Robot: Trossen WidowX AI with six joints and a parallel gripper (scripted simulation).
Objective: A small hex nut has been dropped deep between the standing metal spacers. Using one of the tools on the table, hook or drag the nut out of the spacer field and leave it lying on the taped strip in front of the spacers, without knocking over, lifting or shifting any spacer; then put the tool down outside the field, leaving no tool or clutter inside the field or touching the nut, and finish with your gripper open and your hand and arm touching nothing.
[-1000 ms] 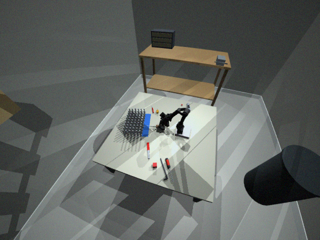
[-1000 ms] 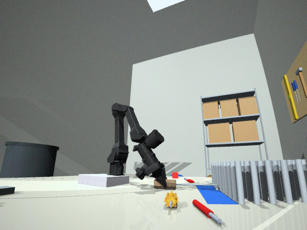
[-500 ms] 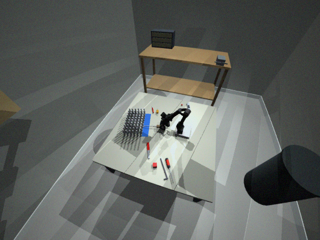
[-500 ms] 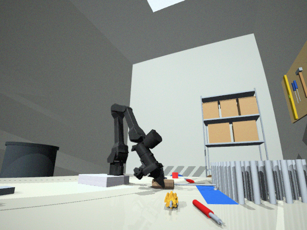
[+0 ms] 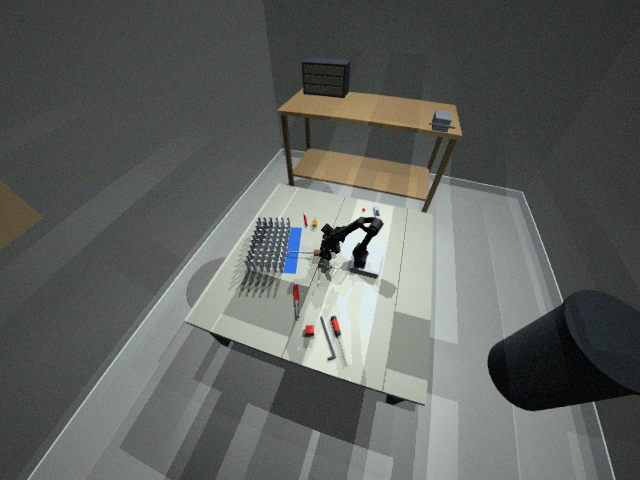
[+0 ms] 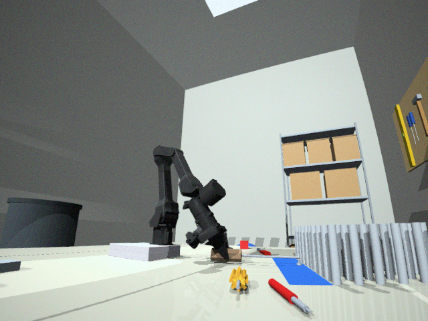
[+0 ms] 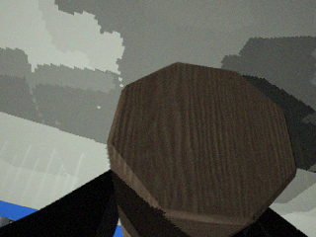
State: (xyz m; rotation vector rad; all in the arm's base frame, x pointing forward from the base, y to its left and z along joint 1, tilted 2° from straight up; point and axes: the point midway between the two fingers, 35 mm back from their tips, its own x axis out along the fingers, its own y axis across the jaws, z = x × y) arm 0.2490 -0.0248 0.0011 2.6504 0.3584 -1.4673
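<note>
The wooden-handled hook lies 10 cm ahead of my gripper tip and 2 cm to the left of it. Also, from my gripper tip: blue taped strip: 19 cm ahead, 2 cm below; then hex nut: 20 cm ahead, 5 cm to the left, 1 cm below; then yellow gear: 26 cm to the right, 12 cm ahead.
</note>
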